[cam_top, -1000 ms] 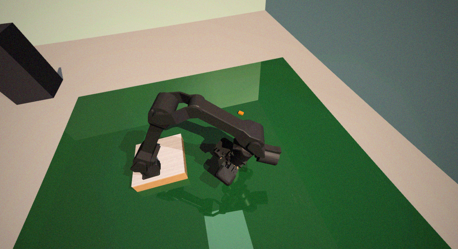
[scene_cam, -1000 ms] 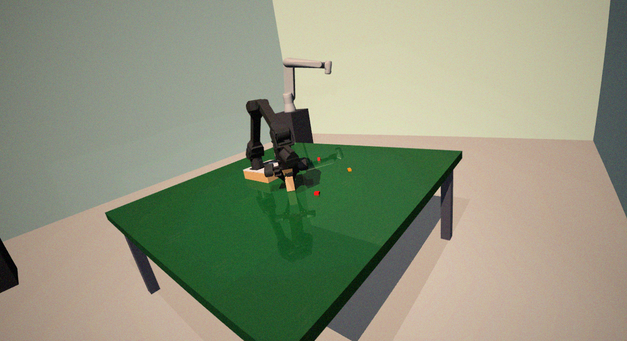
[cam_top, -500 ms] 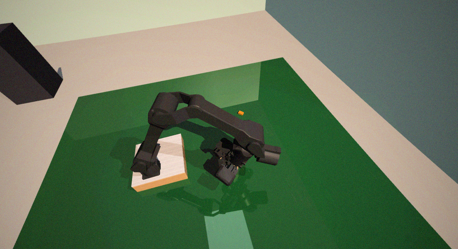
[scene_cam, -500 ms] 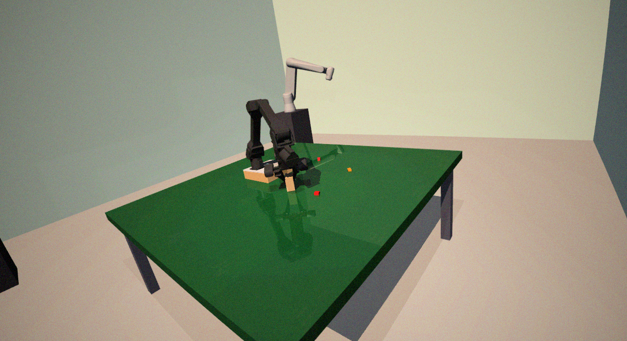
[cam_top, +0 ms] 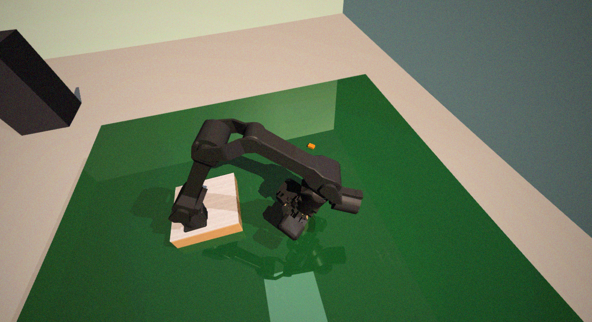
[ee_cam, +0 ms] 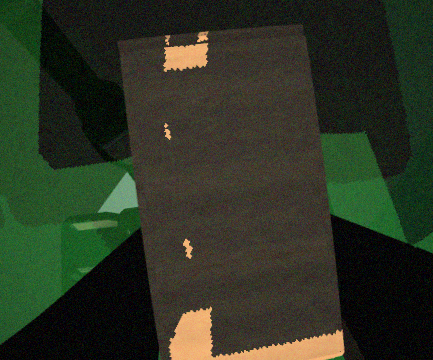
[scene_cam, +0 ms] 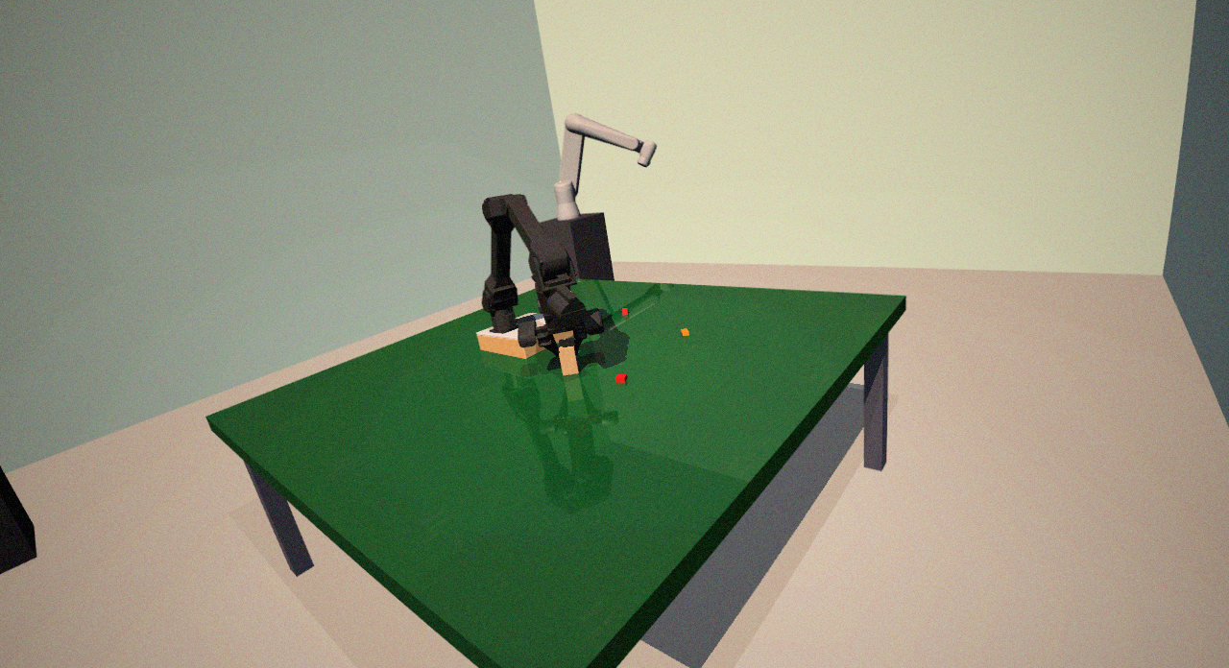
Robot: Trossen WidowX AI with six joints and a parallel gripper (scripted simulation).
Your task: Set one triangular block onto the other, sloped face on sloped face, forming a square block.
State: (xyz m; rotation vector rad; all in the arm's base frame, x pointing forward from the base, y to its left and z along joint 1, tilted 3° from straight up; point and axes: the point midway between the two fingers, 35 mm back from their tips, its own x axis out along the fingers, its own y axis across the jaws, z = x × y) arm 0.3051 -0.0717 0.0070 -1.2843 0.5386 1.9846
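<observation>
The tan wooden block lies 10 mm ahead of my gripper tip, 10 mm to the right of it and 10 mm above it. From my gripper tip the other things lie so: orange cube 130 mm ahead, 280 mm to the left, 30 mm below.
</observation>
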